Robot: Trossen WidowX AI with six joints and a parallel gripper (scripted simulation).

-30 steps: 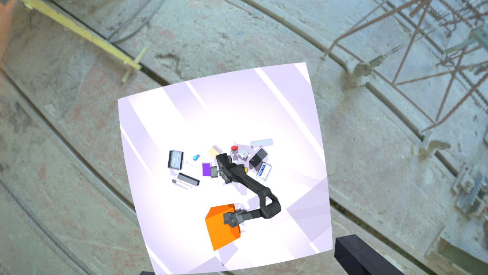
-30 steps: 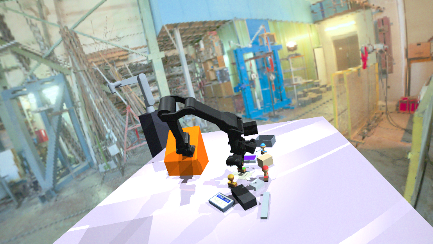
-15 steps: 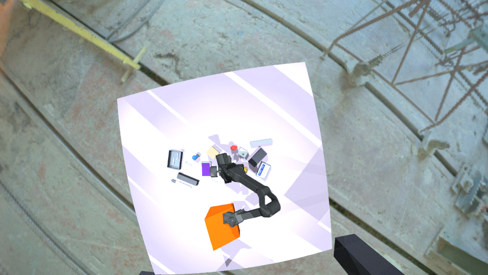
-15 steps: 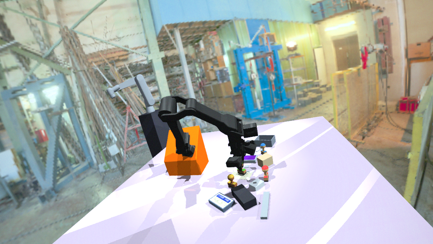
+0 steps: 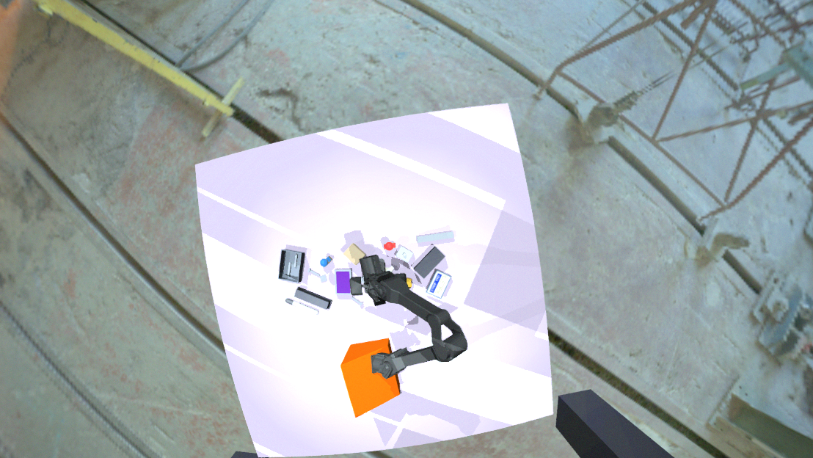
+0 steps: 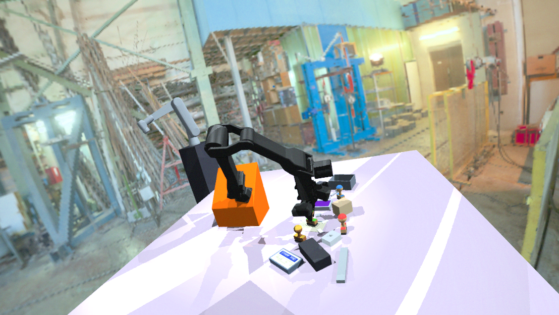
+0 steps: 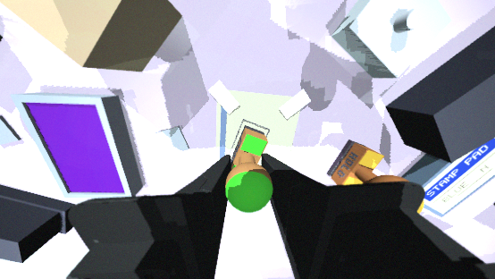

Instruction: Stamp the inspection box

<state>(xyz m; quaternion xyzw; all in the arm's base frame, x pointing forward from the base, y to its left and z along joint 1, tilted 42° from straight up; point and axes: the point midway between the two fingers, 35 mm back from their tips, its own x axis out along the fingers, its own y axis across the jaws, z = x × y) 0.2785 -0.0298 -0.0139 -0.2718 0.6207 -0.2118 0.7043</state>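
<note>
Right now my gripper tip is right at the green-knobbed stamp. From my gripper tip the other things lie so: yellow-knobbed stamp: 10 mm behind, 100 mm to the right, 10 mm below; tan block: 100 mm ahead, 80 mm to the left; card: 10 mm to the right, 30 mm below.
</note>
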